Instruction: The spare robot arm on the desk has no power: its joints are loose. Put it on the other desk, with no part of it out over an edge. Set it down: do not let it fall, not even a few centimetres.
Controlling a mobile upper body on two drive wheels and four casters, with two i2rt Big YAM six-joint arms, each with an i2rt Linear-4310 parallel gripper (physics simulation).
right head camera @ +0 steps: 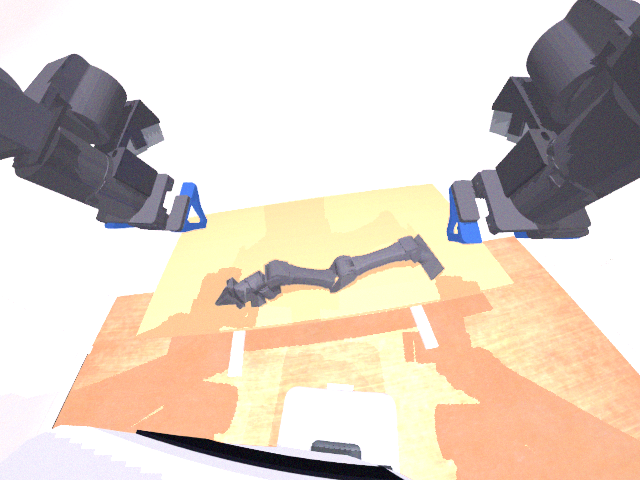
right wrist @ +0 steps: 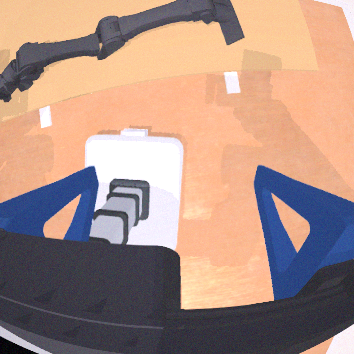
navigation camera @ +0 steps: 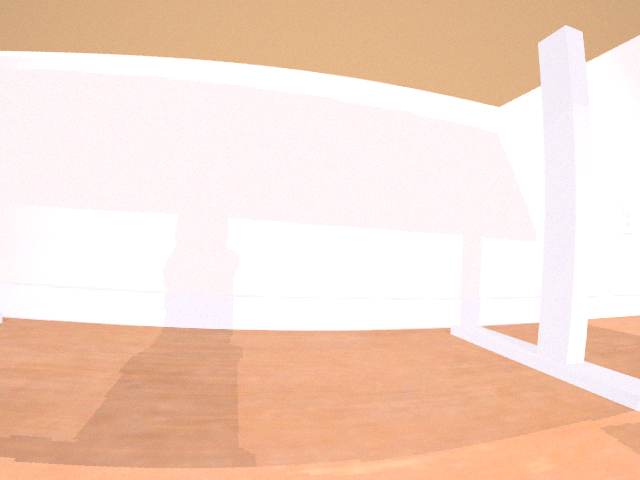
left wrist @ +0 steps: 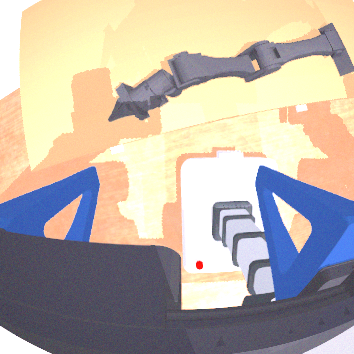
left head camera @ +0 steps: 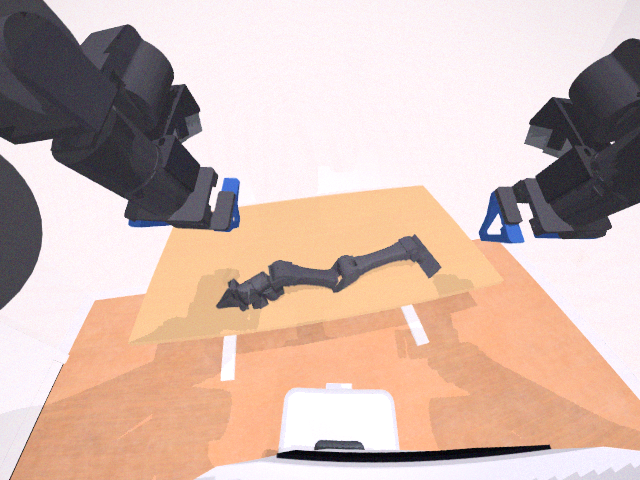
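The spare arm (left head camera: 305, 276) (right head camera: 305, 275) (left wrist: 215, 65) (right wrist: 65, 51), dark grey and jointed, lies stretched in a slight zigzag across the tan desk (left head camera: 310, 222) (right head camera: 361, 222) (left wrist: 45, 100) (right wrist: 280, 40). Its narrow claw end is at the left, its flat base plate at the right; both lie within the desk's edges. My left gripper (left head camera: 191, 225) (right head camera: 160, 227) (left wrist: 176, 174) is open and empty, above and to the left of it. My right gripper (left head camera: 555, 238) (right head camera: 509, 238) (right wrist: 175, 173) is open and empty, off to the right. The other desk does not show.
White desk feet (left head camera: 227, 359) (left head camera: 415, 325) stick out under the near edge. My white base (left head camera: 336, 418) (right head camera: 336, 415) is in front of the desk. The navigation camera shows the desk's underside (navigation camera: 258, 31) overhead and a white leg post (navigation camera: 560, 206) at the right.
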